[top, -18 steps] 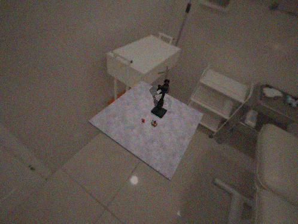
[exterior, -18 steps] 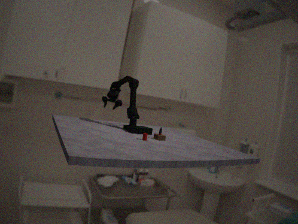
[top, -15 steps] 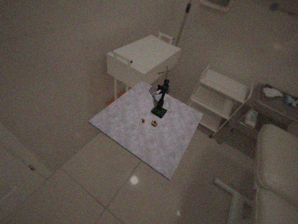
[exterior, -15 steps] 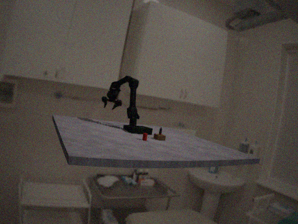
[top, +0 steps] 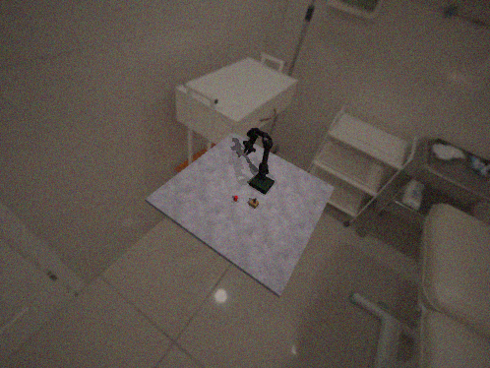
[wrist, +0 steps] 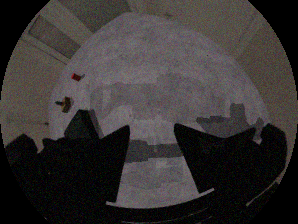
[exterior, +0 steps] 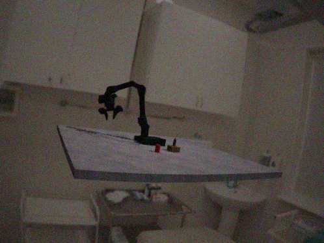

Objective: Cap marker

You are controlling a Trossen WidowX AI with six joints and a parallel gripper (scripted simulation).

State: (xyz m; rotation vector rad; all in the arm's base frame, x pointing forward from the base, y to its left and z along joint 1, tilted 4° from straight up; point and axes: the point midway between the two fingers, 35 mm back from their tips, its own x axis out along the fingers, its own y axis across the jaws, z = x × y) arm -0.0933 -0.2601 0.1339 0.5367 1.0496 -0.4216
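Right now the red cap is 450 mm ahead of my gripper tip, 210 mm to the left of it and 100 mm below it. Round my gripper tip: brown holder block (380 mm ahead, 360 mm to the left, 110 mm below).
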